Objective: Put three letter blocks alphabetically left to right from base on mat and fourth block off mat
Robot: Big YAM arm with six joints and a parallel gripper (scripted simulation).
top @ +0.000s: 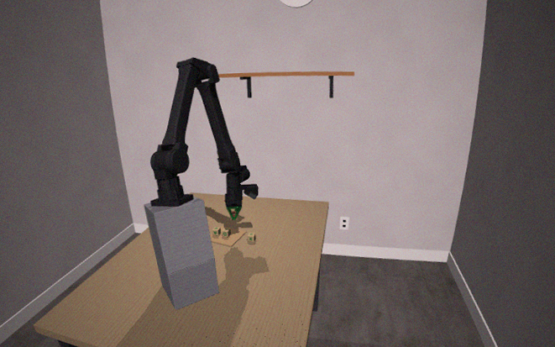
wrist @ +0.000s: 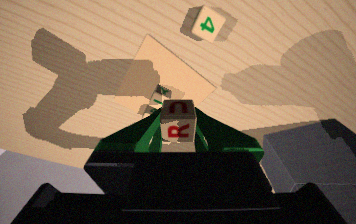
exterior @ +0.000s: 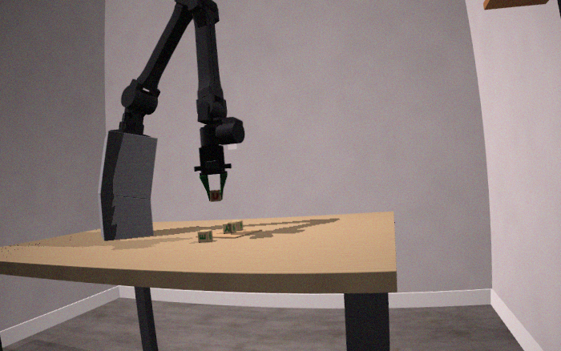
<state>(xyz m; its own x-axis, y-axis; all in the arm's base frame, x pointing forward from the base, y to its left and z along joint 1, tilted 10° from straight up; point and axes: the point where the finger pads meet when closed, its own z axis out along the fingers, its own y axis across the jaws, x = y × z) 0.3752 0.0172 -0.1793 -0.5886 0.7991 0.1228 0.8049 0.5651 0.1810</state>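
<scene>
The green-lettered block lies 5 cm to the left of my hand and 9 cm below it. From my hand the other things lie so: dark block: 10 cm to the left, 9 cm below; then pale mat: 5 cm to the left, 11 cm below.
</scene>
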